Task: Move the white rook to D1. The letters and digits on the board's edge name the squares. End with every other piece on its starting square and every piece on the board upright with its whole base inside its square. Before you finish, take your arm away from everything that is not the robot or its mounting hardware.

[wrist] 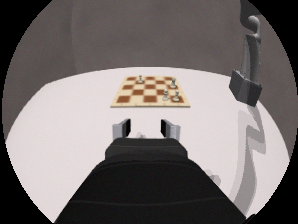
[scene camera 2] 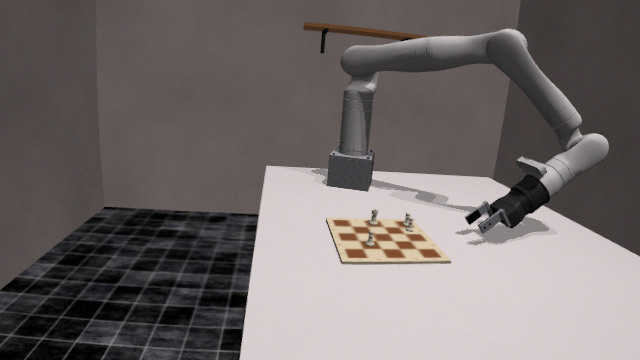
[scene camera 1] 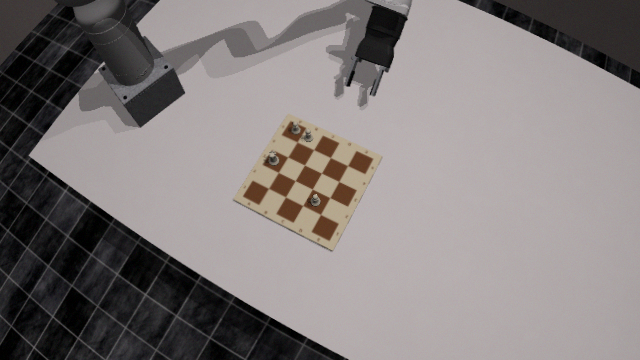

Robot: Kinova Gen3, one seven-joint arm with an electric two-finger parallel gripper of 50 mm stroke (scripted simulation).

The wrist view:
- my gripper: 145, 125
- chessboard: 131, 94
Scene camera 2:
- my gripper: 473, 225
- chessboard: 393, 244
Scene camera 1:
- my gripper: 359, 90
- chessboard: 337, 170
